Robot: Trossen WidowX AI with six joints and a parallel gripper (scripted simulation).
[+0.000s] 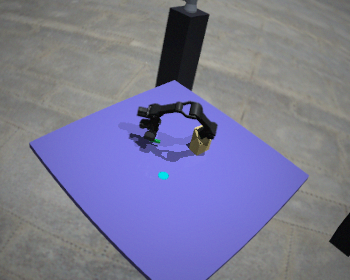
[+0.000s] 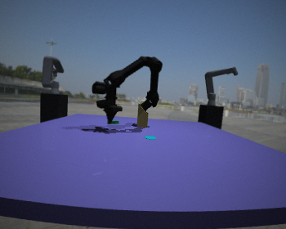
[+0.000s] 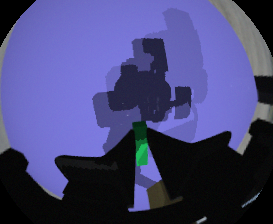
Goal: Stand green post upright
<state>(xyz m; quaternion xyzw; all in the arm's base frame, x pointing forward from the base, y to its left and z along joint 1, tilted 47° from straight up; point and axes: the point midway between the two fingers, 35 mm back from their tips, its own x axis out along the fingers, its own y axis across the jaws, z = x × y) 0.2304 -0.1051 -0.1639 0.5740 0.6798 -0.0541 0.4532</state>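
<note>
Now: gripper tip 23 cm to the right of the cyan circle, 11 cm short of it and 5 cm above it. The rest, counted from my gripper tip: green post: 2 cm to the left, 1 cm behind.
</note>
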